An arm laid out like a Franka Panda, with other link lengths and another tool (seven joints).
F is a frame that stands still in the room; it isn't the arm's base.
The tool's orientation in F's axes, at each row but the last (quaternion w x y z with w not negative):
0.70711 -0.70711 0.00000 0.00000
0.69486 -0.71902 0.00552 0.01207
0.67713 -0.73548 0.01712 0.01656
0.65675 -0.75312 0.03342 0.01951
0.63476 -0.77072 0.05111 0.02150
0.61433 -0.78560 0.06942 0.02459
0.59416 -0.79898 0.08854 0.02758
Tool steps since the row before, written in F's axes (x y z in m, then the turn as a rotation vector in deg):
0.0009 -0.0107 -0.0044 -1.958 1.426 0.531
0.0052 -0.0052 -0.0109 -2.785 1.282 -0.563
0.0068 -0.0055 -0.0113 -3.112 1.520 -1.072
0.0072 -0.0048 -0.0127 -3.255 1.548 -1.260
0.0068 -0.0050 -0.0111 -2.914 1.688 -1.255
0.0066 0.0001 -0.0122 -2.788 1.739 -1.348
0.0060 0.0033 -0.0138 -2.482 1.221 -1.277
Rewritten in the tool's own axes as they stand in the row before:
0.0009 0.0044 -0.0107 -1.958 -0.531 1.426
0.0054 0.0109 -0.0049 -2.759 0.587 1.327
0.0073 0.0114 -0.0046 -3.062 1.090 1.607
0.0082 0.0126 -0.0029 -3.191 1.283 1.658
0.0081 0.0111 -0.0025 -2.860 1.215 1.805
0.0080 0.0108 0.0034 -2.728 1.275 1.883
0.0076 0.0111 0.0076 -2.381 1.299 1.387

